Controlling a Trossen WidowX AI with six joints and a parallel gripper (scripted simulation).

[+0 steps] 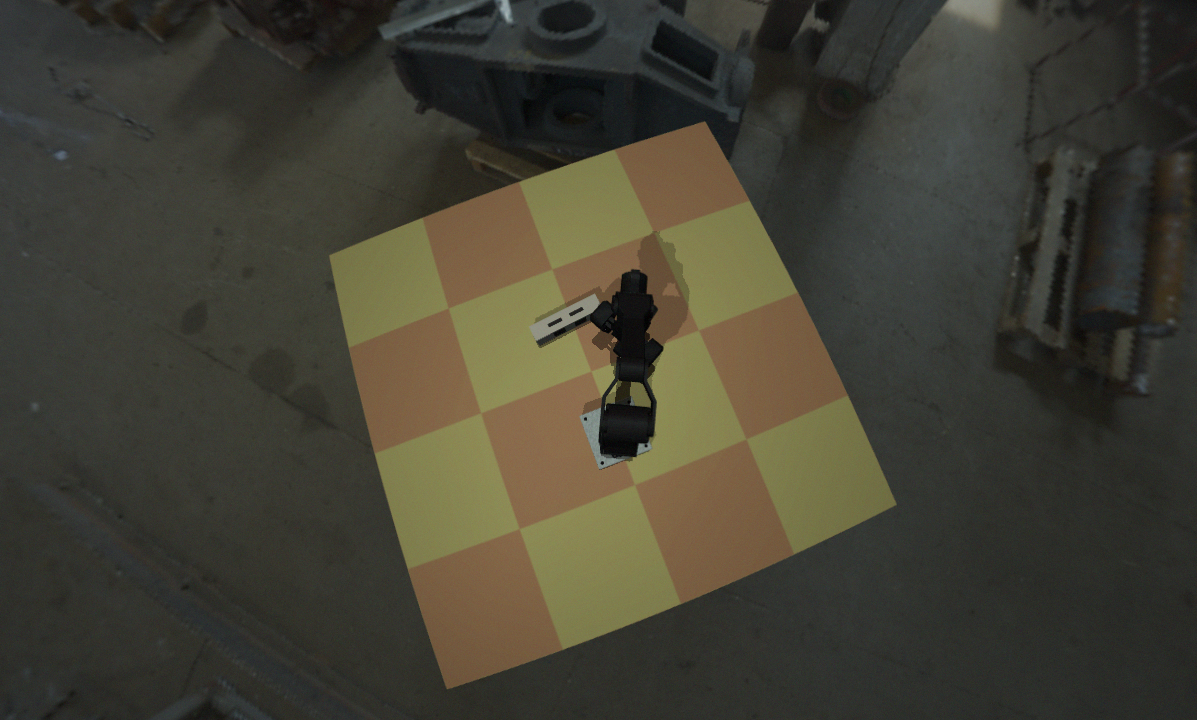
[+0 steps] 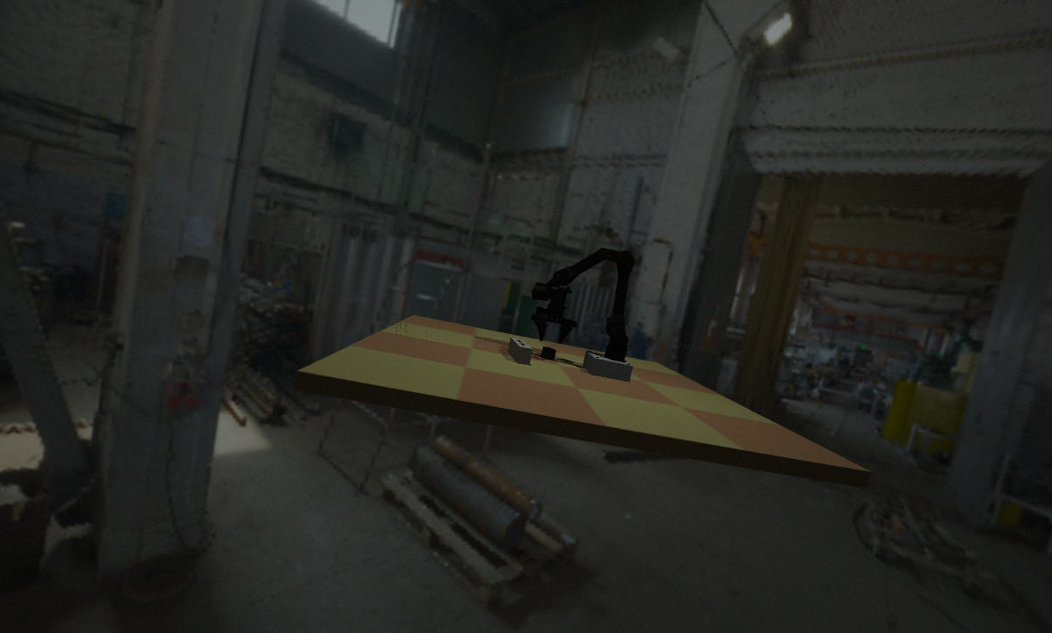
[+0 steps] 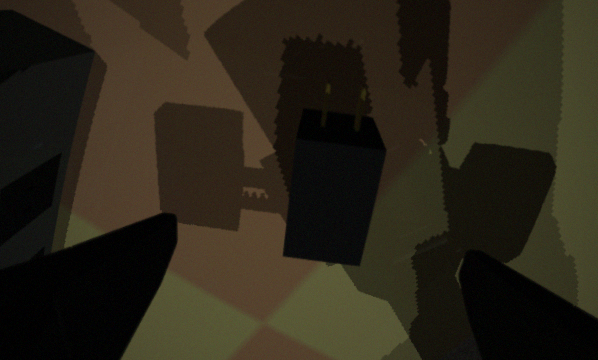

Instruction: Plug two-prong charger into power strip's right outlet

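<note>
My gripper tip is 20 mm to the left of the black two-prong charger and 40 mm above it.
</note>
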